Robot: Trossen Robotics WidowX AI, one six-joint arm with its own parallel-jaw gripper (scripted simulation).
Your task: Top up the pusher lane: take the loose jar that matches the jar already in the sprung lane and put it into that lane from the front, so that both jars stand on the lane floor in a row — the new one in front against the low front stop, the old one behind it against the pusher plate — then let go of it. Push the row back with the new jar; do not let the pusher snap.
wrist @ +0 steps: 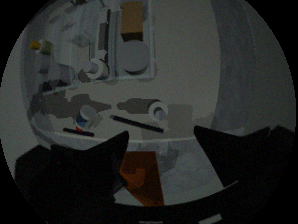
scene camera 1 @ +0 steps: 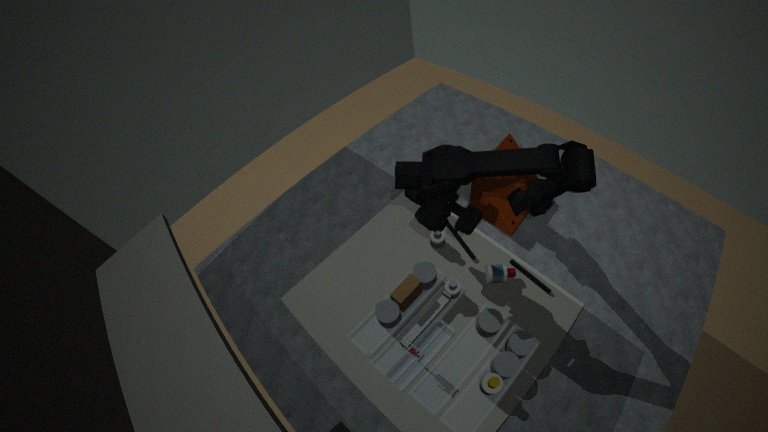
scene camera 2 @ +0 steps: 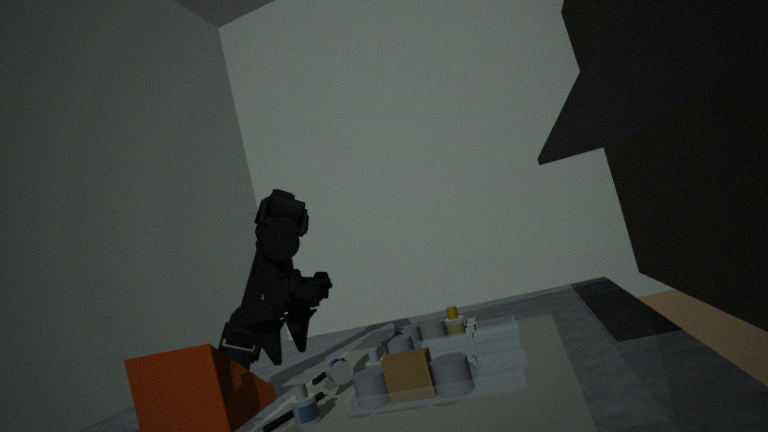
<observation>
gripper: wrist 162, 132; scene camera 1; scene camera 2
same spot on gripper: [scene camera 1: 435, 208] = [scene camera 2: 305, 278]
</observation>
